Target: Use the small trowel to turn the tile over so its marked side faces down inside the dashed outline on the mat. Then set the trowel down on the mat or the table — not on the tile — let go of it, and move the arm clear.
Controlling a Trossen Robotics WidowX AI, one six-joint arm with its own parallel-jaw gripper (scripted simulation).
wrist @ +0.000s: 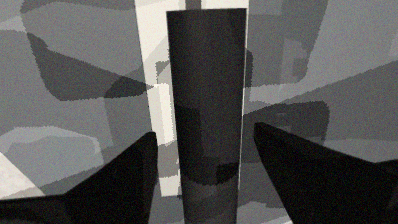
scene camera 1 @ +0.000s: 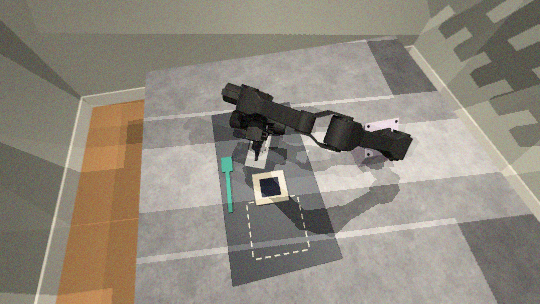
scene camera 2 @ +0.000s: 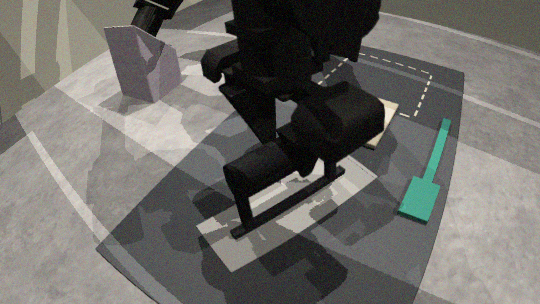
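Note:
You'd see my gripper in the pictures, and it's there in scene camera 1 and in the wrist view too. The pictures also show a green spatula-shaped tool and a dark bar handle.

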